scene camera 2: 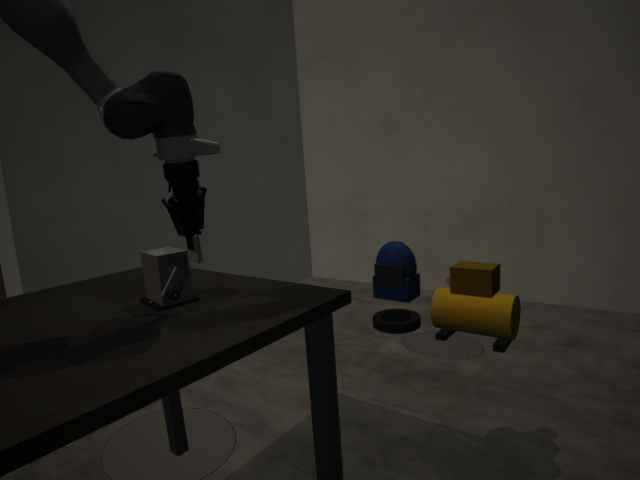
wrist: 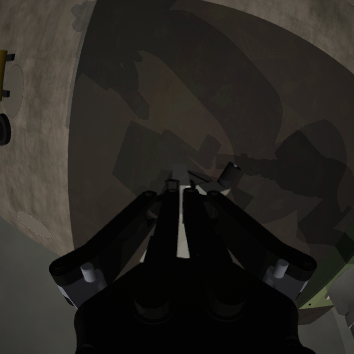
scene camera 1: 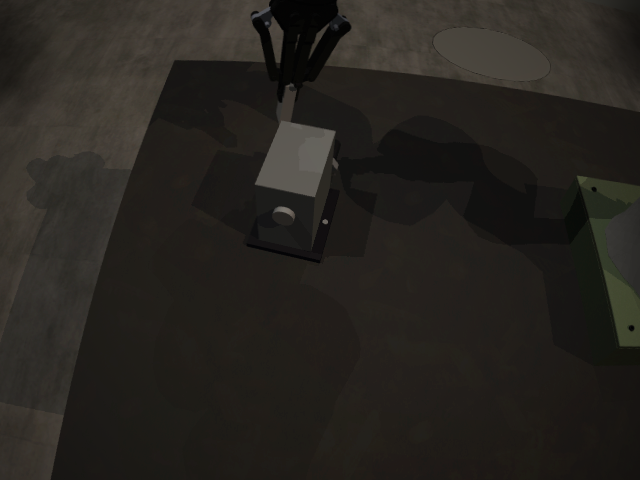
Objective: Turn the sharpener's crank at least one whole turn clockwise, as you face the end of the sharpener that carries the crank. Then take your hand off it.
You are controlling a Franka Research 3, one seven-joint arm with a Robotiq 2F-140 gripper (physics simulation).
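Scene:
You'd see the gripper in the wrist view, in scene camera 1 and in scene camera 2 [196, 261]. And on the gripper, [wrist: 212, 222] and [scene camera 1: 310, 69] are the same spot.

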